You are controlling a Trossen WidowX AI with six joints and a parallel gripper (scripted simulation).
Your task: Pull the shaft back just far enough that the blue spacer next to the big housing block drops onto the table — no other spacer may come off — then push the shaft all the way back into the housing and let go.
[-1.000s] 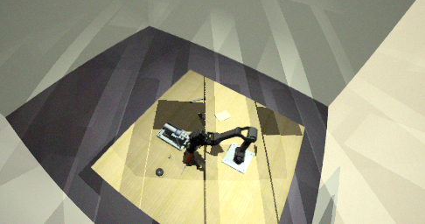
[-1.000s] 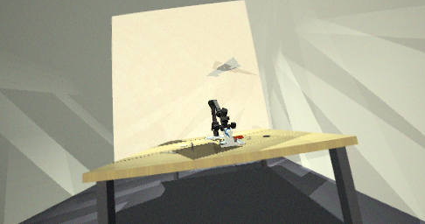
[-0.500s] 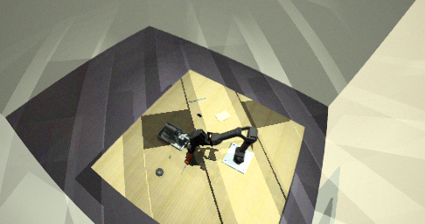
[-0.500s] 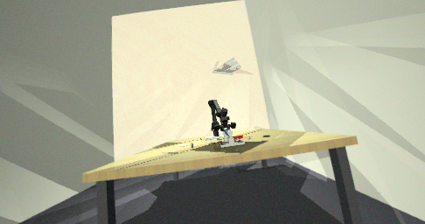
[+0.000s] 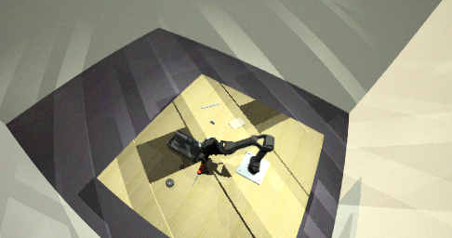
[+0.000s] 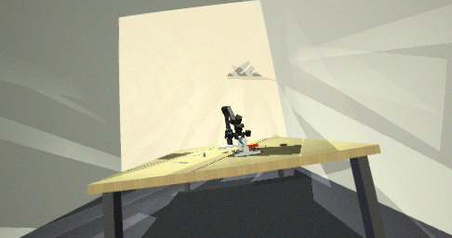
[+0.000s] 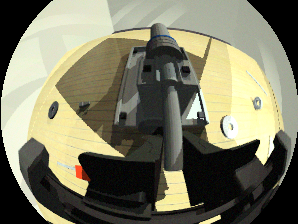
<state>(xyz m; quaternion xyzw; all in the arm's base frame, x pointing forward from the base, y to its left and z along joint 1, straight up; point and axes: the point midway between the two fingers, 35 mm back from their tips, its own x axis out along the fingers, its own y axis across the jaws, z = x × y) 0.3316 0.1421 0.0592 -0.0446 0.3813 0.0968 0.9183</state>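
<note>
Now: gripper tip 60 mm short of the long pale shaft, 10 mm to the right of it and 20 mm below it. Round my gripper tip: thin bar: 260 mm ahead, 380 mm to the right, 50 mm below; then blue spacer: 110 mm ahead, 20 mm to the left, 20 mm above; then paper slip: 20 mm behind, 400 mm to the right, 50 mm below.
</note>
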